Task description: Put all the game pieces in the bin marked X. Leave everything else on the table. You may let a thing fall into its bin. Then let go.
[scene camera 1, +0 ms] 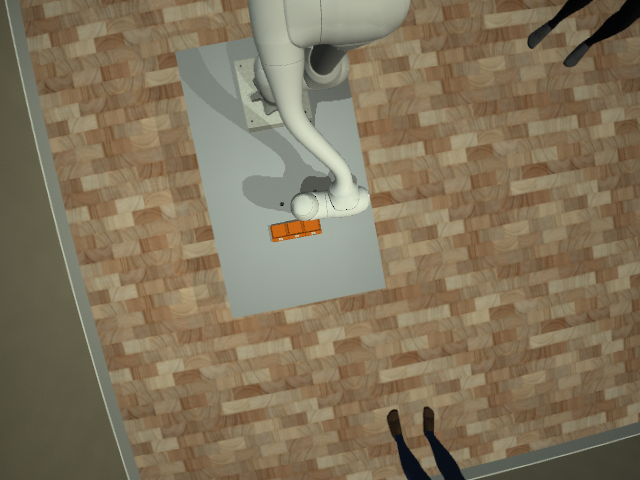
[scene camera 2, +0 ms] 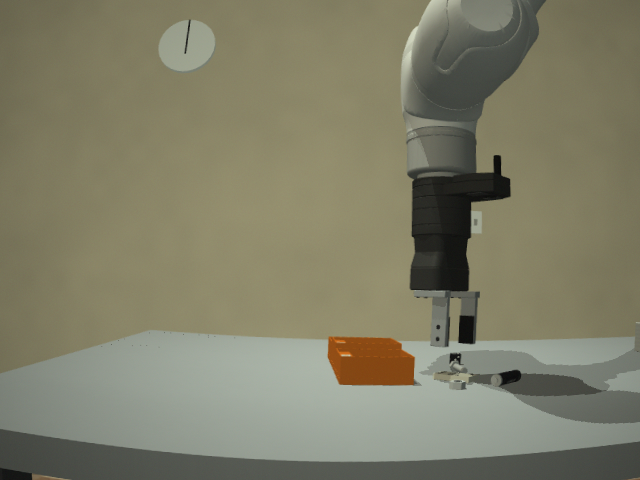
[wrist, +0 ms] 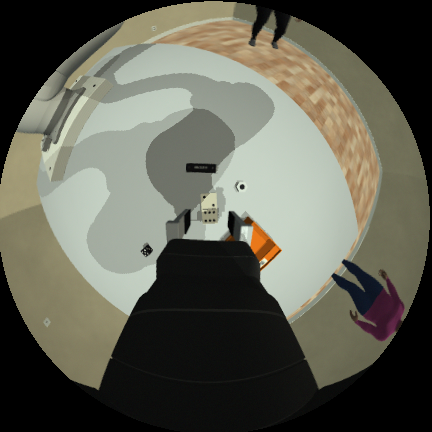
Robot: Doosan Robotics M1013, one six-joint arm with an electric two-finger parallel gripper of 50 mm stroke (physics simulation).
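Frame: origin at the arm's base, x up, y right, z ahead, level; centimetres.
Seen in the pictures: gripper, fingertip midpoint: (scene camera 2: 453,344) (wrist: 208,217).
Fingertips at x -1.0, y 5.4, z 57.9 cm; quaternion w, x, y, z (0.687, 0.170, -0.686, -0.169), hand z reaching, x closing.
A point is followed by its place in that frame.
My gripper (scene camera 2: 453,343) @[x -1.0, y 5.4, z 57.9 cm] (wrist: 208,217) @[x -1.0, y 5.4, z 57.9 cm] is open and empty above a cream domino (scene camera 2: 465,378) @[x -4.8, y 2.5, z 57.5 cm] (wrist: 209,202) @[x -4.6, y 4.0, z 57.3 cm], which lies flat on the table between the fingers as seen in the wrist view. The arm hides the gripper and domino in scene camera 1. A black die with white dots (scene camera 1: 281,204) @[x -3.7, y 18.1, z 51.2 cm] (scene camera 2: 454,357) @[x -4.2, y 17.4, z 51.6 cm] (wrist: 146,250) @[x -3.7, y 17.4, z 51.4 cm] stands apart from the domino, left of the gripper in the wrist view. A joined row of three orange bins (scene camera 1: 303,227) @[x -4.6, y 11.9, z 66.2 cm] (scene camera 2: 376,369) @[x -3.5, y 3.5, z 68.4 cm] (wrist: 269,250) @[x -2.5, y 5.5, z 70.4 cm] stands beside these pieces, partly behind the right finger in the wrist view. The X mark is not legible.
A metal nut (scene camera 2: 457,384) @[x -4.7, y -1.6, z 60.7 cm] (wrist: 241,186) @[x -4.4, y -0.8, z 60.3 cm] and a black battery (scene camera 2: 506,378) @[x -4.5, y -1.2, z 54.1 cm] (wrist: 201,168) @[x -3.9, y 0.1, z 53.5 cm] lie near the domino on the table (scene camera 1: 310,279) @[x -5.3, y 18.4, z 93.1 cm] (scene camera 2: 258,413) @[x -5.3, y -9.9, z 83.0 cm] (wrist: 300,200) @[x -5.3, y -6.0, z 72.5 cm]. A small pale bolt (scene camera 2: 458,366) @[x -4.5, y 10.3, z 54.5 cm] lies between die and nut in scene camera 2.
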